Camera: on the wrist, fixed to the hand. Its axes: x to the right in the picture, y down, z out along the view.
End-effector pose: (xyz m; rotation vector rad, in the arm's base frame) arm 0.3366 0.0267 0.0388 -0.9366 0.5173 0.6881
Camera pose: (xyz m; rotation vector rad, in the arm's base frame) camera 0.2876 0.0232 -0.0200 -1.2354 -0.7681 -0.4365
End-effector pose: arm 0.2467 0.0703 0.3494 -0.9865 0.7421 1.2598
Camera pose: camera 0.1848 0.0396 0.3164 -1.1567 -0.6502 0.1916
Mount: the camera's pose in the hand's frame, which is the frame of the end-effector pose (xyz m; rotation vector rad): 0.0052 0.0665 -0.0377 -0.4430 -0.4238 -1.5257
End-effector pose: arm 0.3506 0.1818 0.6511 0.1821 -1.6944 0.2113
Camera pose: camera 0.3701 0.2555 0.6588 1.1499 -1.5188 -1.3857
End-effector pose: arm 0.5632 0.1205 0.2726 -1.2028 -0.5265 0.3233
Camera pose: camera 0.5907 0.1155 0.2013 -0.8281 -1.7616 -0.9074
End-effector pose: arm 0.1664 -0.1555 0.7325 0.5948 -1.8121 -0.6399
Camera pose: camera 0.1945 -0.1157 0.7917 1.5806 -1.1797 -2.2160
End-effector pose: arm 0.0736 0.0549 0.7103 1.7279 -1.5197 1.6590
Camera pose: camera -0.0018 0.0563 0.6970 2.0396 -0.2256 0.1731
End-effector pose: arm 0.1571 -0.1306 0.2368 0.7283 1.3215 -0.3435
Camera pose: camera 0.1709 -0.0561 0.2481 -0.8307 1.2387 -1.2642
